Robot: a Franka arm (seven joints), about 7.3 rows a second.
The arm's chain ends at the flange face. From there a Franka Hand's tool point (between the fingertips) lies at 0.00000 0.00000 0.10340 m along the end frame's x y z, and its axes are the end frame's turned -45 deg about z.
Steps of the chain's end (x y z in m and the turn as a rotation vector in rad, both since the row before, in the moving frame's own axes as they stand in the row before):
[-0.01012, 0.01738, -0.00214, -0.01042, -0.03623, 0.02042]
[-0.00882, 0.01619, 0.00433, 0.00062, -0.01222, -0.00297]
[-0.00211, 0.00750, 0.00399, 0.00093, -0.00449, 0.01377]
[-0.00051, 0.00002, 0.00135, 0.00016, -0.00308, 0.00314]
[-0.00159, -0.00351, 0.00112, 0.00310, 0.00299, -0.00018]
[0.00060, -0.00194, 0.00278, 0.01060, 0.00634, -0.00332]
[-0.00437, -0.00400, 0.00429, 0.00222, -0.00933, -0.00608]
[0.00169, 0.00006, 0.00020, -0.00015, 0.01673, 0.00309]
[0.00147, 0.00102, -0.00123, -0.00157, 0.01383, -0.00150]
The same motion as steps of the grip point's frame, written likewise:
[-0.02284, 0.00321, -0.00221, 0.01825, -0.03299, 0.02042]
[-0.01853, 0.00427, 0.00432, 0.00908, -0.00820, -0.00297]
[-0.00705, 0.00341, 0.00399, 0.00383, -0.00252, 0.01377]
[-0.00059, -0.00058, 0.00135, 0.00229, -0.00206, 0.00314]
[0.00180, -0.00361, 0.00112, 0.00008, 0.00431, -0.00018]
[0.00303, -0.00126, 0.00277, 0.00301, 0.01198, -0.00332]
[-0.00078, -0.00676, 0.00429, 0.00817, -0.00503, -0.00608]
[0.00236, 0.00247, 0.00019, -0.01194, 0.01172, 0.00309]
[0.00122, 0.00289, -0.00124, -0.01089, 0.00867, -0.00150]

